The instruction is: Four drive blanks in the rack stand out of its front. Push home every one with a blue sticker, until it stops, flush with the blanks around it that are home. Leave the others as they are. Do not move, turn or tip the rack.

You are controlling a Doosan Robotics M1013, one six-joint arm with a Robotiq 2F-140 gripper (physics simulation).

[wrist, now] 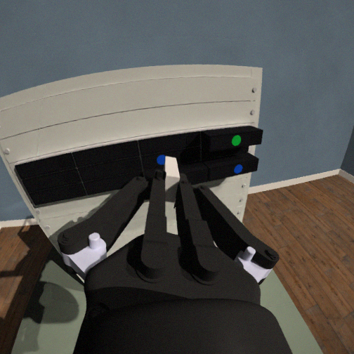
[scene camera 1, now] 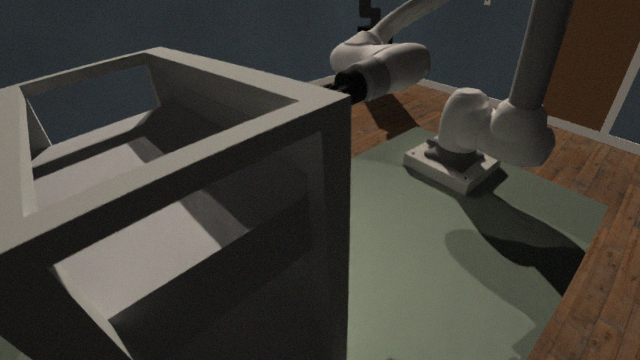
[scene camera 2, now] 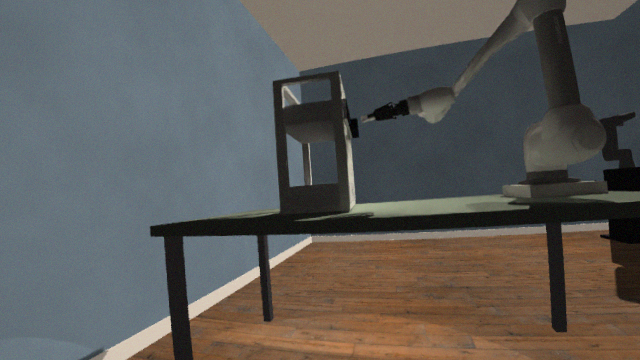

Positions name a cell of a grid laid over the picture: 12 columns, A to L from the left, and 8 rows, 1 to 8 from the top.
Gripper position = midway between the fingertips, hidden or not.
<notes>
In view: my gripper (wrist: F4) and a pale rack (scene camera 2: G3).
The pale rack also shows in the wrist view (wrist: C4).
</notes>
